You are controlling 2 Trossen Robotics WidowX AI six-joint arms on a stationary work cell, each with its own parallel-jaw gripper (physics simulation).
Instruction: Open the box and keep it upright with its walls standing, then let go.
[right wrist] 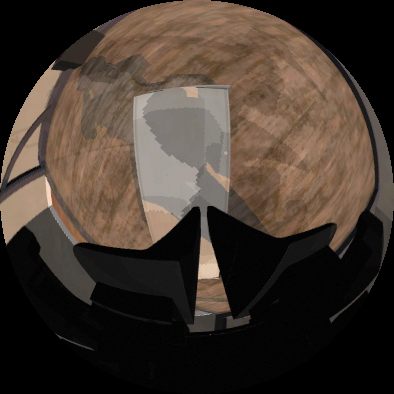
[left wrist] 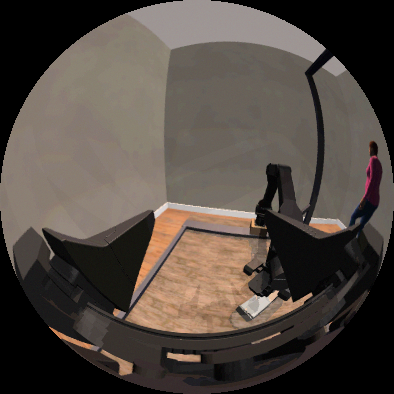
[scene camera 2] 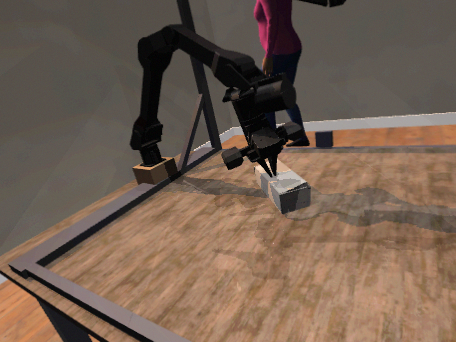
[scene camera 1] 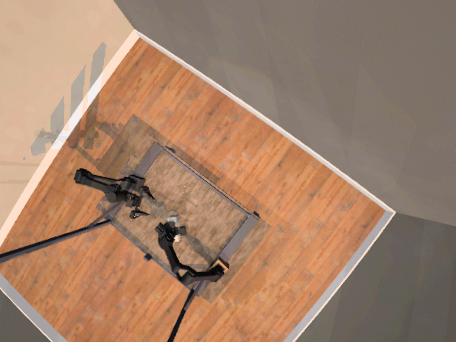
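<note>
A grey-white oblong box lies on the wooden table top, its broad top face flat and closed, with no wall or flap raised. My right gripper is shut, pointing down, with its fingertips together at the box's top face; no raised part of the box shows between them. Whether the tips touch the face is hard to tell. The fingers hide part of the box in the right wrist view. My left gripper is wide open and empty, up and away from the box.
The table top has a dark metal frame along its edges. The right arm's base sits on a tan block. A person in a pink top stands beyond the table.
</note>
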